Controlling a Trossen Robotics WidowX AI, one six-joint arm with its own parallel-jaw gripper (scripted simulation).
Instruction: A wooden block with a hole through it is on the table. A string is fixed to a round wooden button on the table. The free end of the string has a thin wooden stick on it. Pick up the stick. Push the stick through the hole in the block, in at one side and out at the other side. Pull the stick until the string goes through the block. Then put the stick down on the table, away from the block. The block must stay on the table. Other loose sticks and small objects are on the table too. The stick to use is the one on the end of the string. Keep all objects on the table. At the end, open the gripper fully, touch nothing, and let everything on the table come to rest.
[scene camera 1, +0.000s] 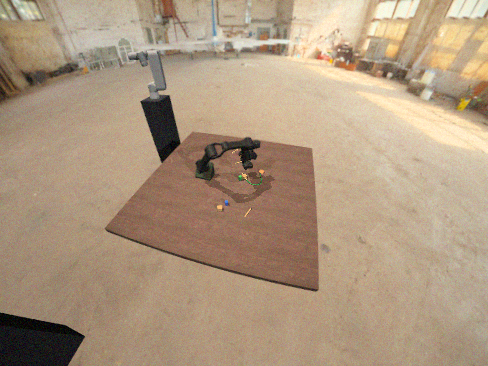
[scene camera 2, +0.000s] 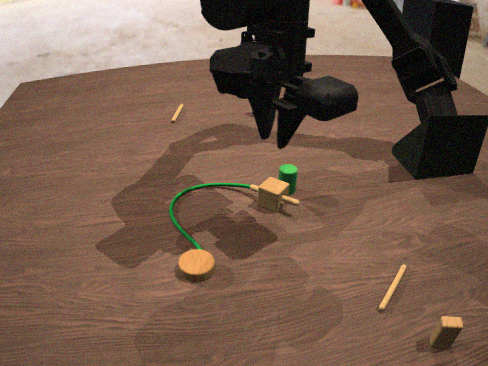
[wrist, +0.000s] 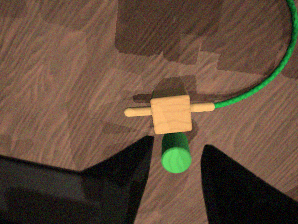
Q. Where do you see my gripper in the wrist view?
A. At 177, 148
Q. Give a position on a green cylinder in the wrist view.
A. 175, 157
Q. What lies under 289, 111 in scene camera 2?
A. My gripper.
